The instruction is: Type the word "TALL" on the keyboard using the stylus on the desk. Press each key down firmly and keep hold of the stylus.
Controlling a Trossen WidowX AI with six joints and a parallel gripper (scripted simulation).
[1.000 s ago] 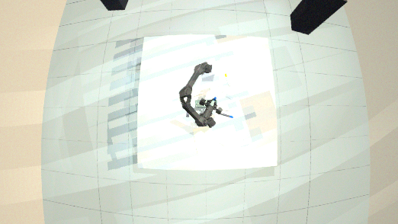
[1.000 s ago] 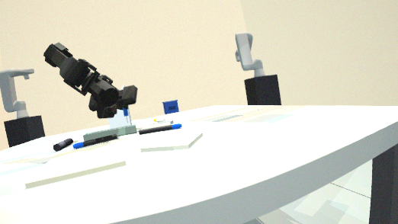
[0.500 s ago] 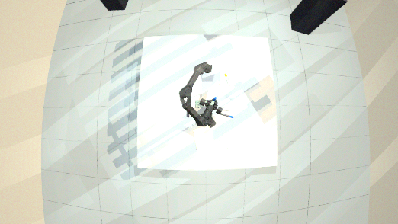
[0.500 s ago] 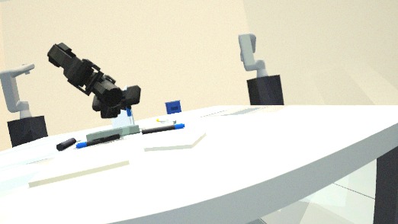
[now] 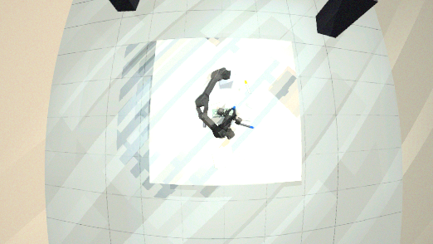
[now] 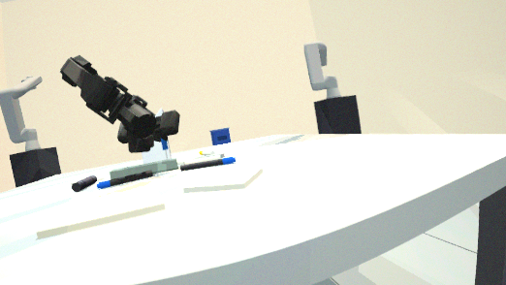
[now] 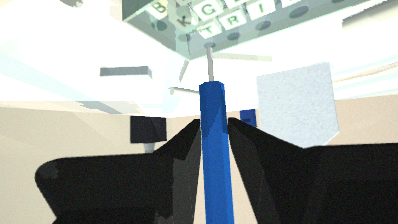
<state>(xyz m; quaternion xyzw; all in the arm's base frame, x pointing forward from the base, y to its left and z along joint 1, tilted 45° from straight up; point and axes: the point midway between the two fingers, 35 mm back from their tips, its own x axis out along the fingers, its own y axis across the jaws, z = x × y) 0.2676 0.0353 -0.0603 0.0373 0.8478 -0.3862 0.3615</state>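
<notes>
The flat pad lies 12 cm behind my gripper tip, 2 cm to the left of it and 8 cm below it. The rest, counted from my gripper tip: black marker: 11 cm ahead, 21 cm to the right, 7 cm below; yellow-tipped stick: 23 cm behind, 10 cm to the left, 8 cm below; blue stylus: 1 cm below.
</notes>
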